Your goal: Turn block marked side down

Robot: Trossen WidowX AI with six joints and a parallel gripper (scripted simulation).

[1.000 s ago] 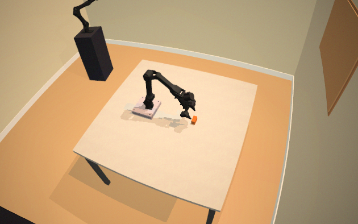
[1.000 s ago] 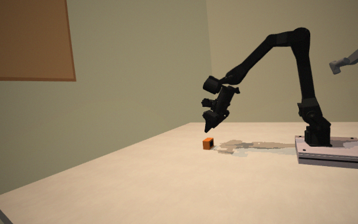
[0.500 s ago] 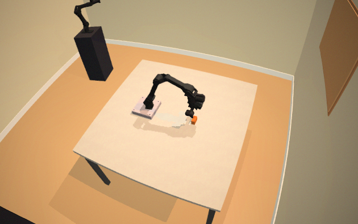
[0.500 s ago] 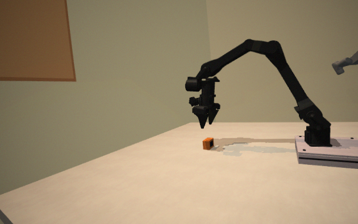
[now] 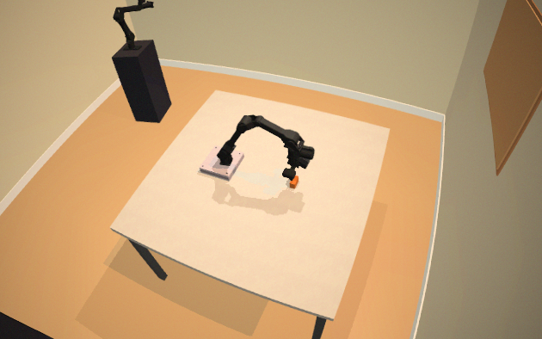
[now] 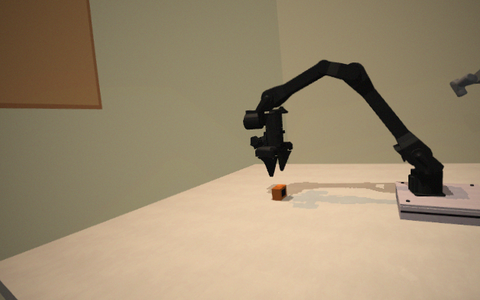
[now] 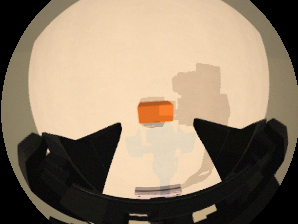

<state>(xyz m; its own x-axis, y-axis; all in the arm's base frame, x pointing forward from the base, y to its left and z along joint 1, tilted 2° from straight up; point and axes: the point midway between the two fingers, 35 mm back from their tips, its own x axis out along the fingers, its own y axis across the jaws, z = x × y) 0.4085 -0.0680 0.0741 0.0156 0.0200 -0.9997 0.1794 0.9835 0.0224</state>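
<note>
My gripper tip is 1 cm past the orange block and 7 cm above it.
</note>
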